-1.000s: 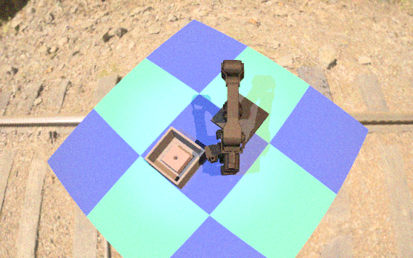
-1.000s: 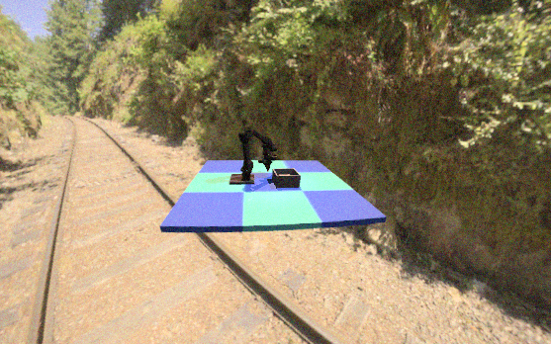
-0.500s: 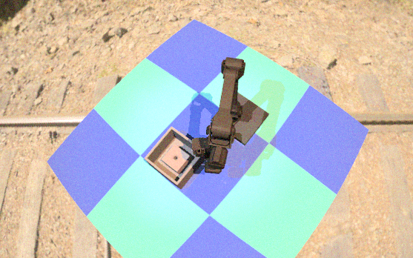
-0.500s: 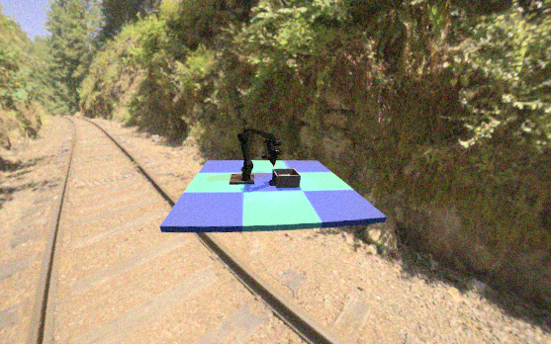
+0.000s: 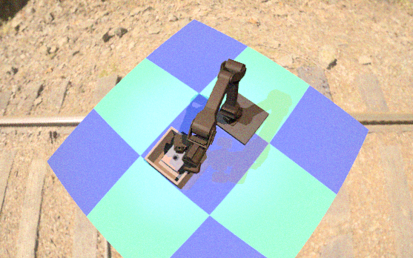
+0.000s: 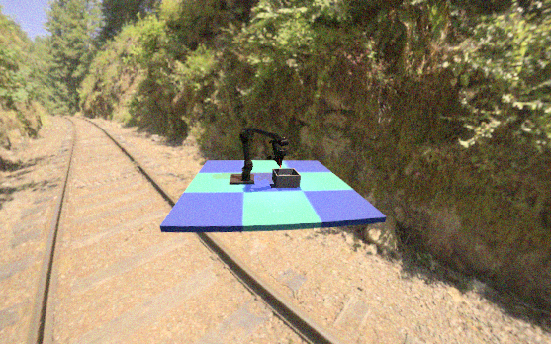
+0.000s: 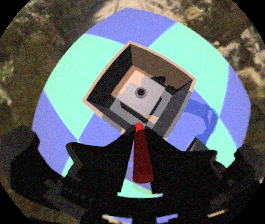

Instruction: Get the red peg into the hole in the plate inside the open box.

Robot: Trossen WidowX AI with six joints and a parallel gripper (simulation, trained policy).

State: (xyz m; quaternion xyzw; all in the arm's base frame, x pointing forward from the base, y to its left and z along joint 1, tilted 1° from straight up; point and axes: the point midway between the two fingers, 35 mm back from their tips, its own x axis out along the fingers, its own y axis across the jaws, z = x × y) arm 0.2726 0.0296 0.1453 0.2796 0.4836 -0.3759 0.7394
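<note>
Right now my gripper tip is 4 cm short of the plate, 6 cm to the left of it and 8 cm above it. Also, from my gripper tip: red peg: 1 cm behind, 1 cm to the left, 2 cm above; box: 4 cm ahead, 6 cm to the right, 10 cm below.
</note>
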